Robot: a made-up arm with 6 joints.
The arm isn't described. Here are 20 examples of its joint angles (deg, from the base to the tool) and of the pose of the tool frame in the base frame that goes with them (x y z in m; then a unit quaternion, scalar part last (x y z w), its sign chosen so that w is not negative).
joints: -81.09 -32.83 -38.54 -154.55 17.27 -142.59
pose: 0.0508 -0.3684 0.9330 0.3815 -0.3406 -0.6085 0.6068
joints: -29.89 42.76 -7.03 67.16 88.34 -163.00
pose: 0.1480 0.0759 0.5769 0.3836 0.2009 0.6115 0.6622
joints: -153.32 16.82 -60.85 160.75 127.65 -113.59
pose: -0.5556 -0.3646 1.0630 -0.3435 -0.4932 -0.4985 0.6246
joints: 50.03 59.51 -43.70 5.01 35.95 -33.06
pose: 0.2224 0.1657 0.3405 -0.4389 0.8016 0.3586 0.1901
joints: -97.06 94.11 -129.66 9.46 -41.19 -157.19
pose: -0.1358 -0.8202 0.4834 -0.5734 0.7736 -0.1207 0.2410
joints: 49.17 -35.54 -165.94 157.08 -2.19 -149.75
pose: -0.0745 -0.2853 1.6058 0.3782 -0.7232 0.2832 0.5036
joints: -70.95 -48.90 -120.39 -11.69 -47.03 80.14
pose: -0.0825 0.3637 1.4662 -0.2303 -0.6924 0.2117 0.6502
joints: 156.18 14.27 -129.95 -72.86 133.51 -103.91
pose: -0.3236 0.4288 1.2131 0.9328 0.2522 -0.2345 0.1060
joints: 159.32 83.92 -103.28 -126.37 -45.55 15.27
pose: -0.4775 0.0419 0.3142 0.2680 0.3669 -0.6234 0.6363
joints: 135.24 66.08 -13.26 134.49 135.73 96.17
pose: -0.3117 0.1514 0.4548 -0.0344 -0.4149 0.9004 0.1265
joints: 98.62 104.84 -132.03 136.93 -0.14 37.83
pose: 0.0169 0.5698 0.0934 0.5380 0.6612 -0.3100 0.4210
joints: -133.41 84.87 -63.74 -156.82 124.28 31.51
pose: -0.4599 -0.3257 0.3012 0.2512 -0.9392 0.2219 0.0746
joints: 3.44 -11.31 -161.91 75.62 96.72 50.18
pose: 0.0452 0.1548 1.5460 0.3225 0.3539 0.5369 0.6946
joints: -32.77 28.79 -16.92 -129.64 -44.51 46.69
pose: 0.1681 -0.0188 0.7055 0.0611 0.5353 0.5595 0.6298
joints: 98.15 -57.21 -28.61 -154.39 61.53 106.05
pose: 0.0986 0.2074 1.1424 -0.0119 -0.4739 0.3537 0.8063
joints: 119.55 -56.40 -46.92 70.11 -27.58 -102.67
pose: 0.1685 0.1447 1.2488 -0.0159 -0.2717 0.6637 0.6967
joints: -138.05 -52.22 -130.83 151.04 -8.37 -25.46
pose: 0.1167 0.1842 1.5374 -0.0730 -0.7383 -0.0790 0.6659
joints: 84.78 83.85 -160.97 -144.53 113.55 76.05
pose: 0.2693 0.7475 0.8007 -0.1312 -0.4412 -0.2249 0.8588
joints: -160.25 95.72 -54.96 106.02 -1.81 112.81
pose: -0.1644 0.0759 0.1826 0.2366 0.4408 0.0247 0.8655
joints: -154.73 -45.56 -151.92 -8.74 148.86 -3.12
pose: 0.1022 0.0980 1.3487 0.3500 0.0562 -0.9221 0.1552
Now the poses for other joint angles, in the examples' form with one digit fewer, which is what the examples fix.
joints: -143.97 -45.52 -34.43 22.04 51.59 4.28
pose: -0.207 -0.179 0.972 0.545 -0.044 -0.780 0.305
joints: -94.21 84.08 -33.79 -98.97 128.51 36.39
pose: -0.264 -0.249 0.441 0.245 -0.947 -0.095 0.185
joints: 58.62 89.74 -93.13 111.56 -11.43 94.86
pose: 0.396 0.295 0.174 0.717 0.142 -0.636 0.245
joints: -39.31 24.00 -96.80 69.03 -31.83 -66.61
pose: 0.376 -0.607 1.050 -0.003 0.045 -0.564 0.824
